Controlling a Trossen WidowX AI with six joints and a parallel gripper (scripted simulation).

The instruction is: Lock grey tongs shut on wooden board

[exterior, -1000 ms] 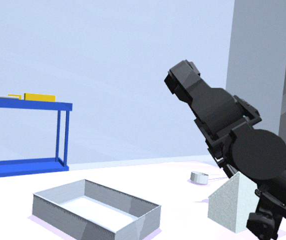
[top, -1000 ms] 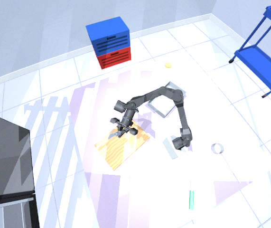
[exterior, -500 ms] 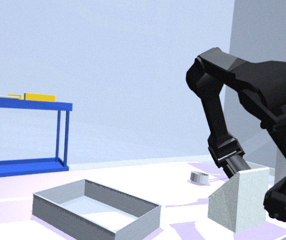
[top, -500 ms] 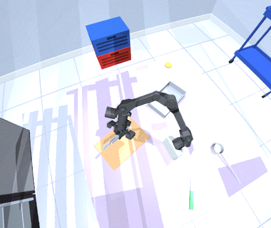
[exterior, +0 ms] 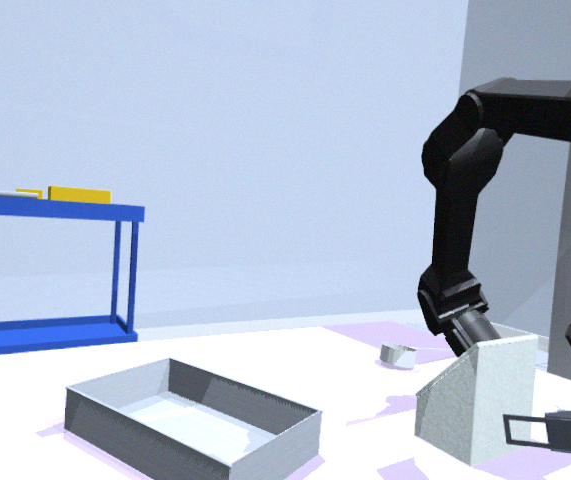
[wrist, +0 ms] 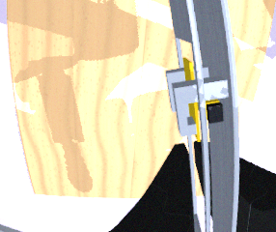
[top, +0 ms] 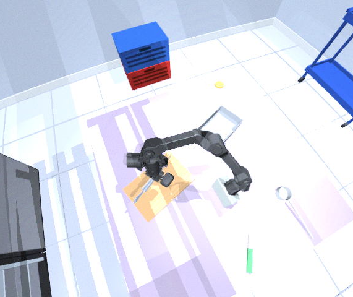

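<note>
Now: gripper tip 3 cm short of the yellow mark, 3 cm to the left of it and 3 cm below it. Round my gripper tip: roasting tin 25 cm ahead, 46 cm to the right, 12 cm below; then wooden board 1 cm ahead, 14 cm below.
</note>
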